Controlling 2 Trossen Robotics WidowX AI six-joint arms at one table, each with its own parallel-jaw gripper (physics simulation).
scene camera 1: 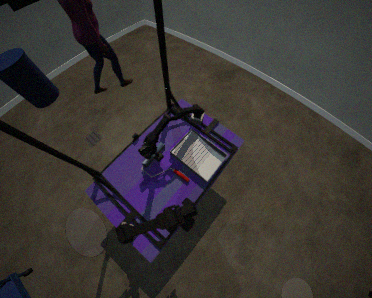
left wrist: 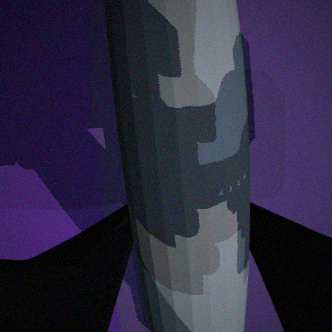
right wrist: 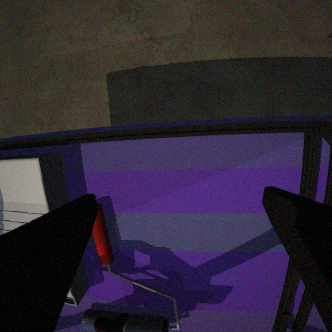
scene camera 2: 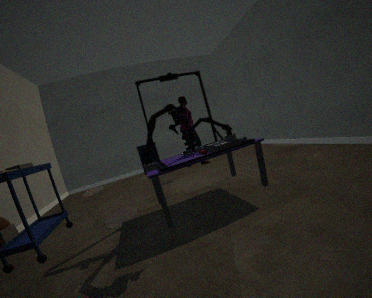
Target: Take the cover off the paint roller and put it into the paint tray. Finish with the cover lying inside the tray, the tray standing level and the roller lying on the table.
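Frame: origin at the left arm's base, x left, y ahead, z down, level; centimetres.
Seen in the pictures: left gripper, between the fingertips: (scene camera 1: 153, 155) (left wrist: 187, 210) (right wrist: 127, 320) (scene camera 2: 192, 151); right gripper, between the fingertips: (right wrist: 179, 198) (scene camera 2: 183, 132); left arm's base, origin of its link: (scene camera 1: 197, 115) (scene camera 2: 229, 135); right arm's base, origin of its link: (scene camera 2: 149, 163).
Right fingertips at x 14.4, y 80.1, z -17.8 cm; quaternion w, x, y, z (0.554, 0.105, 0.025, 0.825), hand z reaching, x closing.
Observation:
Offsets run from my right fingertips to a thing's middle. "spot": to the spot under its first point. Level surfaces: height alone.
The paint roller lies on the purple table @(dz +26.6 cm) (scene camera 1: 125, 177) with its red handle @(spot: dx -10.9, dy -25.6, dz +23.4 cm) (scene camera 1: 180, 175) (right wrist: 102, 237) (scene camera 2: 203, 152) pointing toward the tray and its wire frame @(spot: dx -29.3, dy -19.2, dz +24.1 cm) (scene camera 1: 155, 174) (right wrist: 145, 286) bending left. The grey-blue patchy cover @(dx -37.5, dy -34.9, dz +23.9 cm) (scene camera 1: 159, 146) (left wrist: 188, 165) (right wrist: 132, 323) sits at the wire frame's end. My left gripper (scene camera 1: 152, 154) (scene camera 2: 189, 151) is shut on the cover, which fills the left wrist view. The white ribbed paint tray @(dx -2.8, dy -46.8, dz +23.4 cm) (scene camera 1: 211, 165) (right wrist: 20, 188) (scene camera 2: 220, 145) stands level to the right. My right gripper (scene camera 1: 191, 215) (right wrist: 179, 198) (scene camera 2: 173, 128) is open and empty, raised near the front edge.
A black overhead frame (scene camera 1: 162, 59) (scene camera 2: 202, 88) stands around the table. A person (scene camera 1: 90, 35) (scene camera 2: 185, 118) walks on the floor behind it. A blue cart (scene camera 2: 43, 167) stands far left in scene camera 2.

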